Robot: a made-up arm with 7 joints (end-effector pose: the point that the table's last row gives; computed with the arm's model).
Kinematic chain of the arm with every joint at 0, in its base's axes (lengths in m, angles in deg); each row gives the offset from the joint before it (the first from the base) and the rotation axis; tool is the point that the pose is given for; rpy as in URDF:
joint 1: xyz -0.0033 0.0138 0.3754 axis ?
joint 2: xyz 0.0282 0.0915 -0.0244 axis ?
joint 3: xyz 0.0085 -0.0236 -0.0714 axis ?
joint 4: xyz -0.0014 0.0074 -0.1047 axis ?
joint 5: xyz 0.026 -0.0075 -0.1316 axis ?
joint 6: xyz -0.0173 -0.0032 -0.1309 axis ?
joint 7: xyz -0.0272 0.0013 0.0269 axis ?
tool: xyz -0.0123 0.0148 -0.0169 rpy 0 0 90
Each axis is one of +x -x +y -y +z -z.
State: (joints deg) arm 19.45 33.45 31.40 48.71 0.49 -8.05 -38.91
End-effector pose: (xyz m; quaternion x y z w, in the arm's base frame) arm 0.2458 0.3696 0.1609 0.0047 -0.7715 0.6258 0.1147
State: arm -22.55 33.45 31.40 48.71 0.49 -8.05 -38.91
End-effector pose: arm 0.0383 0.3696 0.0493 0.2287 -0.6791 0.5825 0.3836
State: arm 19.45 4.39 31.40 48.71 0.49 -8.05 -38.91
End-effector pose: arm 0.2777 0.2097 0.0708 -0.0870 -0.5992 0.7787 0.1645
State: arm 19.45 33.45 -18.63 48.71 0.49 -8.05 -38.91
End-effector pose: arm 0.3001 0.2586 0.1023 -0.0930 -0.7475 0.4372 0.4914
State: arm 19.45 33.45 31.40 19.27 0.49 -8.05 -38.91
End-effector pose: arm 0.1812 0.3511 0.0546 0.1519 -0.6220 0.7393 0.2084
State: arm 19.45 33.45 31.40 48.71 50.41 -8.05 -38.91
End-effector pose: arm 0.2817 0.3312 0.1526 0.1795 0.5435 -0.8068 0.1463
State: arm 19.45 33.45 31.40 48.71 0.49 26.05 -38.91
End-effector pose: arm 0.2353 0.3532 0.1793 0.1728 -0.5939 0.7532 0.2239
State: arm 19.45 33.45 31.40 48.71 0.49 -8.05 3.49
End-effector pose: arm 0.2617 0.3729 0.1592 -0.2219 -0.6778 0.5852 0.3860
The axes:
joint 1: -y
joint 2: +x
joint 3: +z
joint 4: -y
joint 5: +z
joint 6: +y
joint 7: -x

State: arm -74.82 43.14 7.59 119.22 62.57 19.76 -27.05
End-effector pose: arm -0.0345 0.1342 0.1115 -0.0756 -0.1208 0.7840 0.6042
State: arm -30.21 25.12 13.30 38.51 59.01 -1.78 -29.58
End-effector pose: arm -0.0421 0.2386 -0.0432 0.2039 -0.3367 0.8959 0.2058
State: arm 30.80 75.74 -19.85 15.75 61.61 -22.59 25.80
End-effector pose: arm 0.1833 0.5090 0.2290 -0.2247 -0.7085 0.5416 0.3926
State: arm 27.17 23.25 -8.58 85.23 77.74 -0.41 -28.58
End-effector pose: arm 0.3500 0.0831 0.2724 -0.6283 -0.2736 0.7117 0.1544
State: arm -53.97 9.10 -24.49 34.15 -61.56 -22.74 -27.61
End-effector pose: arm -0.2132 0.1351 -0.0304 -0.2107 -0.0422 0.1284 0.9682
